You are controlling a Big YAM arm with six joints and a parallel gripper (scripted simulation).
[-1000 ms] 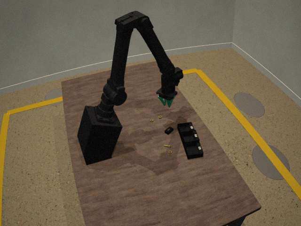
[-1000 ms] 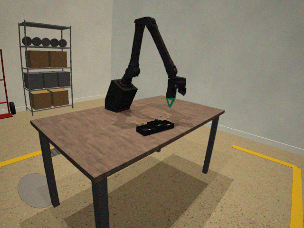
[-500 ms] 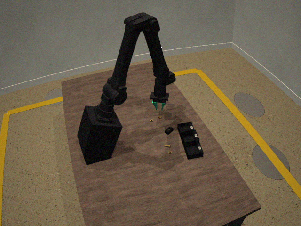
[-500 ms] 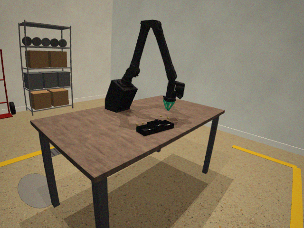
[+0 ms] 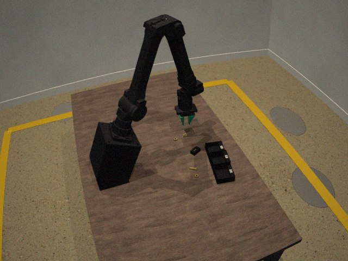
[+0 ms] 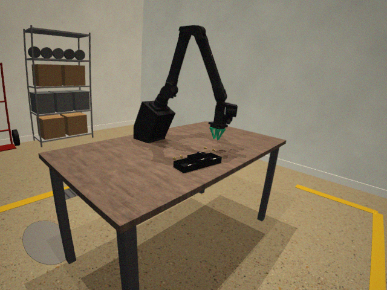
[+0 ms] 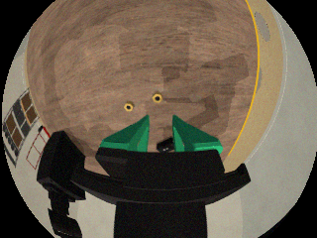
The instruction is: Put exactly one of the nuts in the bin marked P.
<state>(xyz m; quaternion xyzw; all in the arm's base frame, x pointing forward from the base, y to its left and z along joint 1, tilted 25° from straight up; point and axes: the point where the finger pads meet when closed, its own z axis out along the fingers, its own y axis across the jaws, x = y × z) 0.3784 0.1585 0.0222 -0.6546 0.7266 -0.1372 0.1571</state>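
Right now the bin is 80 mm ahead of my hand, 250 mm to the right of it and 60 mm below it. From my hand the other things lie so: brass bolt: 40 mm behind, 250 mm to the right, 70 mm below; then small black block: 10 mm ahead, 130 mm to the right, 70 mm below.
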